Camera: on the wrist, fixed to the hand. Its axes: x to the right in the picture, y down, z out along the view.
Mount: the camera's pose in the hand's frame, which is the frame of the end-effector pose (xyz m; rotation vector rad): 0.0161 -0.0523 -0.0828 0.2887 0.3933 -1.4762
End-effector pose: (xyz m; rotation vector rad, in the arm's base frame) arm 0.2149 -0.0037 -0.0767 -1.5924 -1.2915 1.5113
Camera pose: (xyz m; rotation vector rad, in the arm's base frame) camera 0.2798 0.0463 -0.0207 -0.3621 -1.3499 0.3636
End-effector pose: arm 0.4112 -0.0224 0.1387 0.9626 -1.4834 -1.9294
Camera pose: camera 0.4677 -0.0700 0.0724 -2.1305 0.5487 1.4949
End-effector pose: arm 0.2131 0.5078 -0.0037 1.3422 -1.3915 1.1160
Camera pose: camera 0.2654 0.5847 0.0310 1.6768 0.2212 0.4479
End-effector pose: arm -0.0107 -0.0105 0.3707 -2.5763 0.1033 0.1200
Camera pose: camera 0.0158 -0.0114 0.4663 -1.7688 -1.4450 -0.8505
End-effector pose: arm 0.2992 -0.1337 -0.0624 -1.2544 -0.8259 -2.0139
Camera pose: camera 0.2093 -0.1683 -0.0865 -0.1288 1.6578 2.2534
